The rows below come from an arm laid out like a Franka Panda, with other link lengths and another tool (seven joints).
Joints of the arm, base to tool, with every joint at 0 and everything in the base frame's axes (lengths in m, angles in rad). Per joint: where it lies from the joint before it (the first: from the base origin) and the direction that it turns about. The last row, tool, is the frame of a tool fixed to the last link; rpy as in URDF.
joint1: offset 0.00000 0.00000 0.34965 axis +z
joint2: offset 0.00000 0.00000 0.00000 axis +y
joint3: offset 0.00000 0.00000 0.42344 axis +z
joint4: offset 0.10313 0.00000 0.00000 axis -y
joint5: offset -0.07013 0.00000 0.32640 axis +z
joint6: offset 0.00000 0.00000 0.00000 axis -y
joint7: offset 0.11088 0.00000 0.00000 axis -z
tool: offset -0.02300 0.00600 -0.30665 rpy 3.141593 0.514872 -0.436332
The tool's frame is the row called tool.
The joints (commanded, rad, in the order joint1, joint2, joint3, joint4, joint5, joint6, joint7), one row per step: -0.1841 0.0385 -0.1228 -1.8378 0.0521 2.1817 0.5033; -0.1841 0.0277 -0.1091 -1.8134 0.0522 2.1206 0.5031; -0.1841 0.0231 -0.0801 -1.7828 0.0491 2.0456 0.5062; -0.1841 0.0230 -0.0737 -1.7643 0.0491 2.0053 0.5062; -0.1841 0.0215 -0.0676 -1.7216 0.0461 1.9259 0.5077; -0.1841 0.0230 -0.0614 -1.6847 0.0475 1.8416 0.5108; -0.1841 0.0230 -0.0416 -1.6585 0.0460 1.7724 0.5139
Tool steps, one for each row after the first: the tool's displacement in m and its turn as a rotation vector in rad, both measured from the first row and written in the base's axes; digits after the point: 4 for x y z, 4 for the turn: -0.0077 0.0120 0.0084 0.0102 0.0240 0.0168; -0.0154 0.0329 0.0138 0.0210 0.0625 0.0470; -0.0202 0.0387 0.0166 0.0274 0.0832 0.0553; -0.0300 0.0450 0.0261 0.0353 0.1176 0.0640; -0.0426 0.0531 0.0309 0.0509 0.1641 0.0708; -0.0535 0.0675 0.0341 0.0605 0.2062 0.0906
